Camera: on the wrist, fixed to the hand. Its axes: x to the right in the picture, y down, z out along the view.
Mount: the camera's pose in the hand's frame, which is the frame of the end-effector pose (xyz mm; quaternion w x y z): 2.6 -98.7 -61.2 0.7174 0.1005 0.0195 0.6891
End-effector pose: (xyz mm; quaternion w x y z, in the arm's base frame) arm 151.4 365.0 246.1 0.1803 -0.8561 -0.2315 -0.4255
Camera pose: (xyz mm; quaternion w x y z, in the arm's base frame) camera 59.0 416.4 294.3 0.5131 -0.7473 0.3846 -0.1744
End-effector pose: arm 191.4 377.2 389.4 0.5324 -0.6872 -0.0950 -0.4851
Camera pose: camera 94.3 366.7 452.2 0.7871 -0.4955 0.3670 0.0150
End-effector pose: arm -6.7 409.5 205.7 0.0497 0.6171 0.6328 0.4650
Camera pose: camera -118.8 398.5 177.3 0.3591 -0.8747 -0.0764 -0.3163
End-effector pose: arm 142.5 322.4 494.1 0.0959 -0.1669 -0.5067 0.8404
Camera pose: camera 162.4 419.6 554.5 0.4836 0.4756 0.1622 -0.7166
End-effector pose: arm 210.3 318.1 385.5 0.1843 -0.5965 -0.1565 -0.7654
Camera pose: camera 111.1 376.9 371.4 0.7226 -0.5023 0.2254 -0.4180
